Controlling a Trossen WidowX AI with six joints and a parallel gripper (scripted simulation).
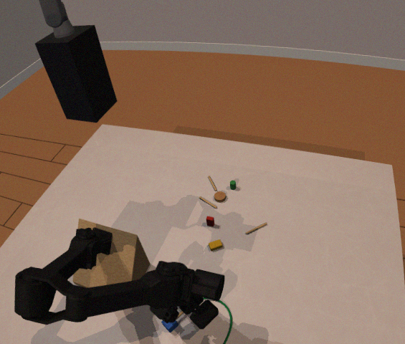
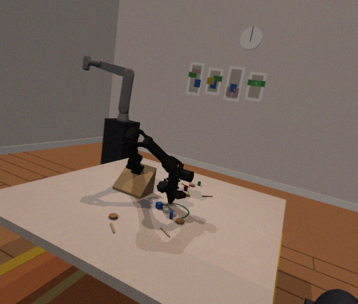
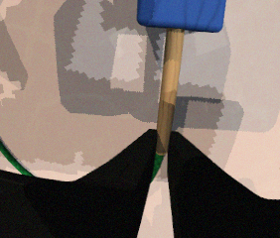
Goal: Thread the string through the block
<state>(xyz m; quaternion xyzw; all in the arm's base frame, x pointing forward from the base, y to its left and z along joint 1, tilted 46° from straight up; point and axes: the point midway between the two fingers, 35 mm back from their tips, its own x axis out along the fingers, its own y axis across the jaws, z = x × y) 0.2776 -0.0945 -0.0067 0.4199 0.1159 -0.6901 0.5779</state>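
My gripper tip is now 30 mm past the blue cube and 60 mm to the left of it. Also, from my gripper tip: thin wooden stick 10 mm behind, 10 mm to the right; yellow block 10 mm ahead, 210 mm to the left, 10 mm below; round wooden button 120 mm ahead, 120 mm to the right, 10 mm below.
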